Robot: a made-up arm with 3 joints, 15 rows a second.
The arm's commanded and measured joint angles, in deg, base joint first. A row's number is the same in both.
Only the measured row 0 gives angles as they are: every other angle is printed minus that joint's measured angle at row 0.
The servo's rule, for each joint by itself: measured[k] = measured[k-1] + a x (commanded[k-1-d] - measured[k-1]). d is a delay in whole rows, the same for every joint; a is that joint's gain. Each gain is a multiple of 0.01, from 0.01 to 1. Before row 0 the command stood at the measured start. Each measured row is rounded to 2 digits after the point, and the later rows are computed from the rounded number. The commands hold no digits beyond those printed.
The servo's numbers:
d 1
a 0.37 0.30 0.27
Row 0, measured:
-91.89, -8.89, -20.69
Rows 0 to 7, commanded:
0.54, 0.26, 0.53
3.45, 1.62, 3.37
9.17, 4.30, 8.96
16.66, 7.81, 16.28
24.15, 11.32, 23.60
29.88, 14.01, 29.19
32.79, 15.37, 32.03
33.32, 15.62, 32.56
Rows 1 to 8, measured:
0.00, 0.00, 0.00
0.20, 0.08, 0.14
1.40, 0.54, 1.01
4.27, 1.67, 3.16
8.85, 3.51, 6.70
14.51, 5.85, 11.26
20.20, 8.30, 16.10
24.86, 10.42, 20.40

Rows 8 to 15, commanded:
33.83, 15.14, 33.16
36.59, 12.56, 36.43
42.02, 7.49, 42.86
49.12, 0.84, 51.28
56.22, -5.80, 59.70
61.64, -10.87, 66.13
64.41, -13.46, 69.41
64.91, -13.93, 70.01
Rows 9 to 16, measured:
27.99, 11.98, 23.68
30.15, 12.93, 26.24
32.53, 12.82, 28.99
36.04, 11.22, 32.73
40.88, 8.11, 37.74
46.56, 3.94, 43.67
52.14, -0.50, 49.73
56.68, -4.39, 55.04

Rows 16 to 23, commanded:
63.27, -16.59, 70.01
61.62, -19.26, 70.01
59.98, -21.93, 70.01
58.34, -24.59, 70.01
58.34, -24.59, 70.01
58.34, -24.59, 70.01
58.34, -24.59, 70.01
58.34, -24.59, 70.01
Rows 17 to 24, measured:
59.73, -7.25, 59.08
61.04, -10.05, 62.03
61.25, -12.81, 64.18
60.78, -15.55, 65.75
59.88, -18.26, 66.90
59.31, -20.16, 67.74
58.95, -21.49, 68.35
58.72, -22.42, 68.80

